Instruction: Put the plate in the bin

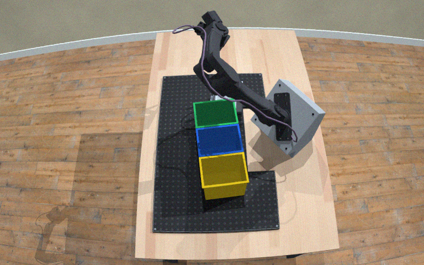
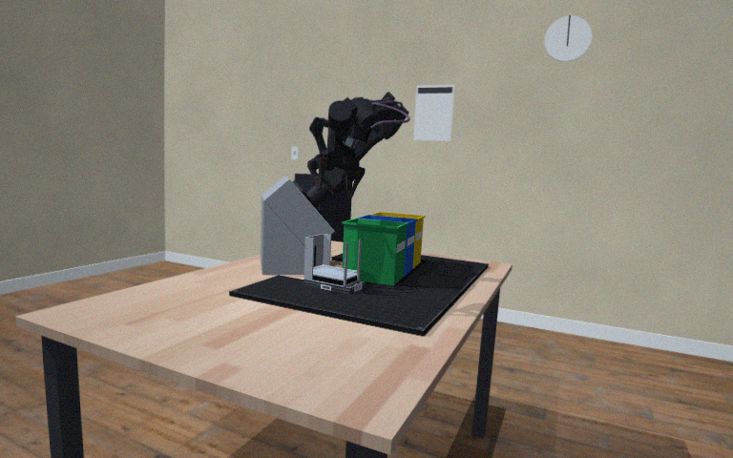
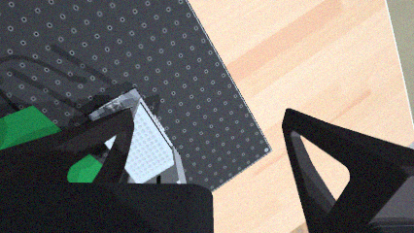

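Right now the white 96-well plate is 25 cm below my hand, 10 cm behind it and 9 cm to the left of it. Also, from my hand: dark plate 26 cm below, 10 cm behind, 9 cm to the left; then green bin 26 cm to the left, 20 cm below, 9 cm behind; then blue bin 38 cm to the left, 20 cm below, 15 cm behind.
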